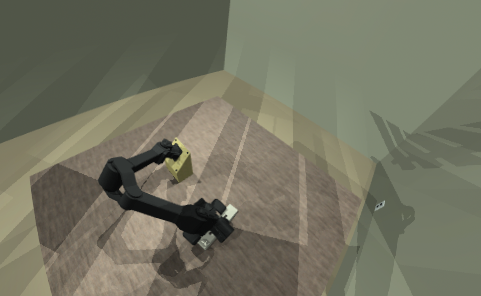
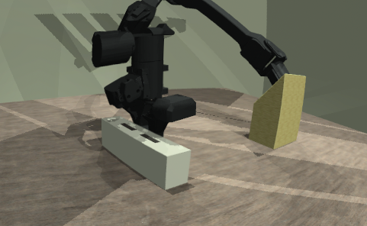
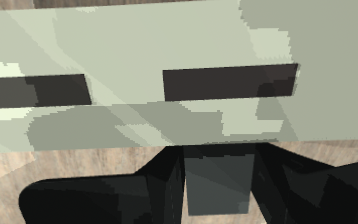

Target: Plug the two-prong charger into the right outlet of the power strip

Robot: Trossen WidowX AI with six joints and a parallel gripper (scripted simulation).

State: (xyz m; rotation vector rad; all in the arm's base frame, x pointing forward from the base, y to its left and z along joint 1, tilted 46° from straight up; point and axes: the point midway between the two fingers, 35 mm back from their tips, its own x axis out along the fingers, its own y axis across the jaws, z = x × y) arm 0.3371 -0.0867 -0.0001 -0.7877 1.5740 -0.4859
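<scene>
My gripper tip is 2 cm short of the two-prong charger and 1 cm below it.
</scene>
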